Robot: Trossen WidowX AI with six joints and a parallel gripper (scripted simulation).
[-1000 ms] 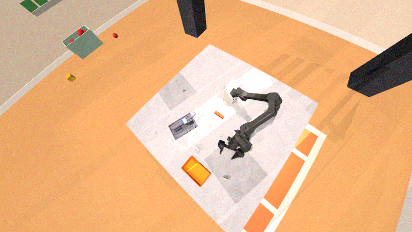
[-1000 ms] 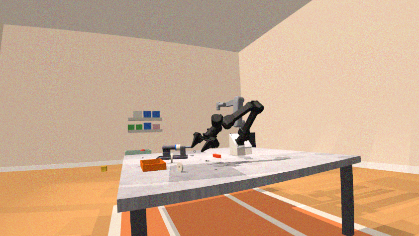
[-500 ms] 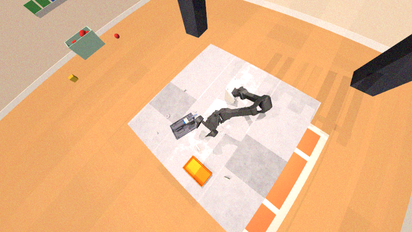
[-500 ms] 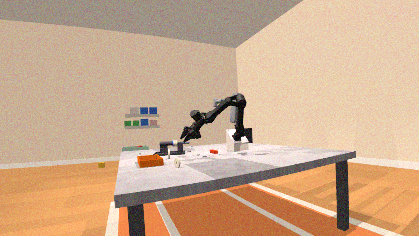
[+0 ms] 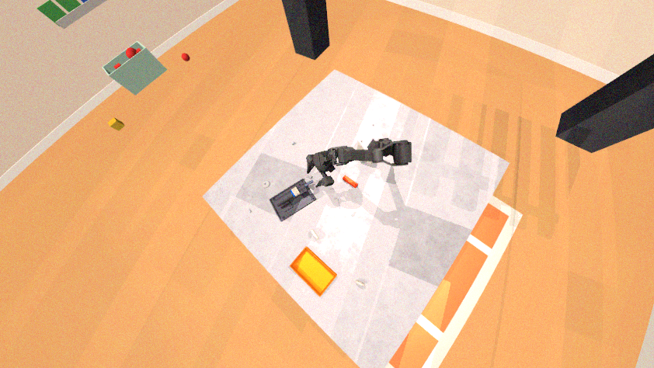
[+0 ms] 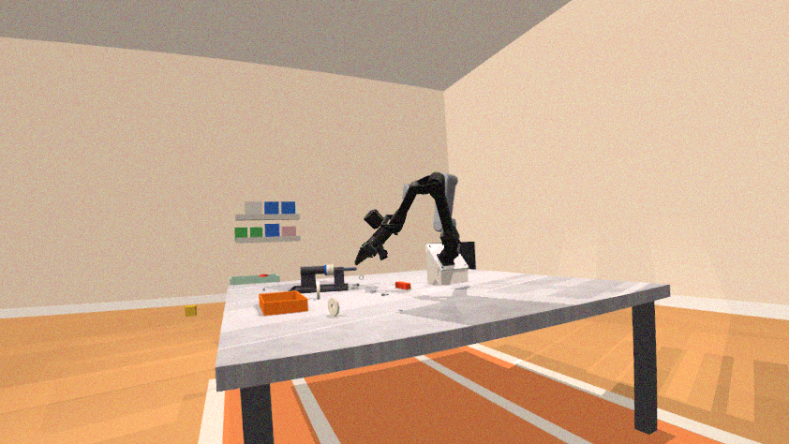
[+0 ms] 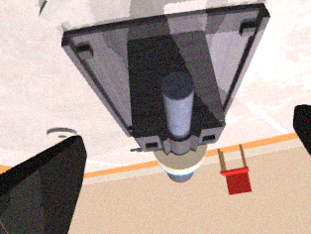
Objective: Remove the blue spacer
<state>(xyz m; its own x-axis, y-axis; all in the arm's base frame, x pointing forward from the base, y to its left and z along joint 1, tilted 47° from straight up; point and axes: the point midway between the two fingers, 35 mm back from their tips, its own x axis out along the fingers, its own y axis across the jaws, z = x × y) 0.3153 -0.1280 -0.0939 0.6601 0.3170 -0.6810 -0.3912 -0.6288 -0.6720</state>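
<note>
My gripper tip is now 110 mm short of the blue spacer, 50 mm to the left of it and 20 mm above it. Also, from my gripper tip: orange tray: 360 mm ahead, 260 mm to the left, 90 mm below.
</note>
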